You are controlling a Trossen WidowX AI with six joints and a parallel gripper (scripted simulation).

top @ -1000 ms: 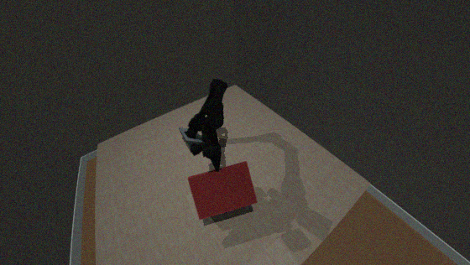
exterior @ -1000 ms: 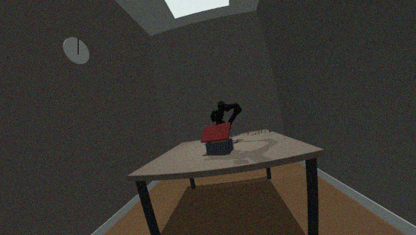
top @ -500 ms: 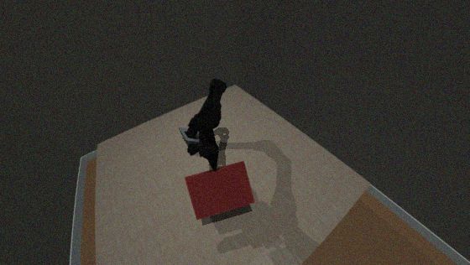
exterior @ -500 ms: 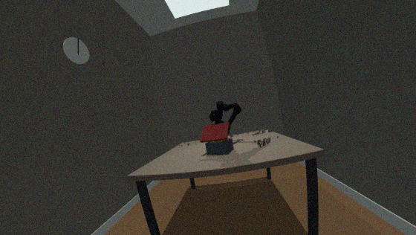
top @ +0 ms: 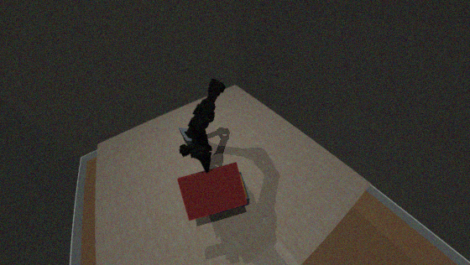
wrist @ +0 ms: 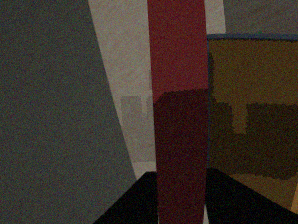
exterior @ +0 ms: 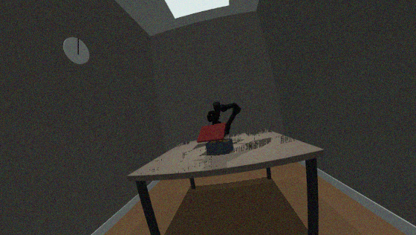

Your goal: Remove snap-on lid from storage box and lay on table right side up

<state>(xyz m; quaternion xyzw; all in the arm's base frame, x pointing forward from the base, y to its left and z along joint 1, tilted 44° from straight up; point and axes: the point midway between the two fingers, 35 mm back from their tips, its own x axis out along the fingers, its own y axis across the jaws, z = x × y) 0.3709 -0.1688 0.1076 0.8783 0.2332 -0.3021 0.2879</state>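
The lid lies 60 mm ahead of my gripper tip, 50 mm below it and 20 mm to the right of it. Also, from my gripper tip: blue storage box: 180 mm below, 50 mm ahead, 30 mm to the left.
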